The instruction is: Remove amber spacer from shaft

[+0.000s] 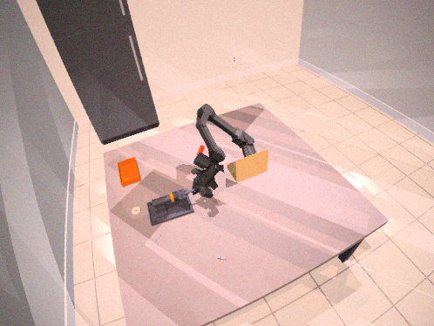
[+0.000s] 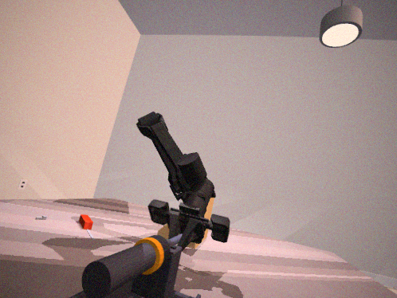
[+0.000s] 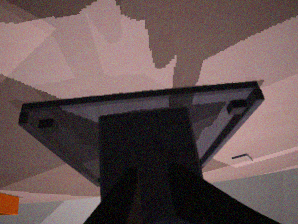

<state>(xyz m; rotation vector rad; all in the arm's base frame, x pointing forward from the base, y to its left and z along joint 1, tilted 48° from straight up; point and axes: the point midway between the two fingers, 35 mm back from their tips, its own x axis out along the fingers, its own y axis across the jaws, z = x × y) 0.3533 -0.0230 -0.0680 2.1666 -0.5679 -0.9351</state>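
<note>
Right now my gripper tip is 110 mm short of the amber spacer, 10 mm to the left of it and 20 mm below it. From my gripper tip the other things lie so: screw 30 mm ahead, 360 mm to the left, 50 mm below; red-handled tool 160 mm behind, 300 mm to the right, 50 mm below; white ring 310 mm ahead, 90 mm to the right, 50 mm below.
</note>
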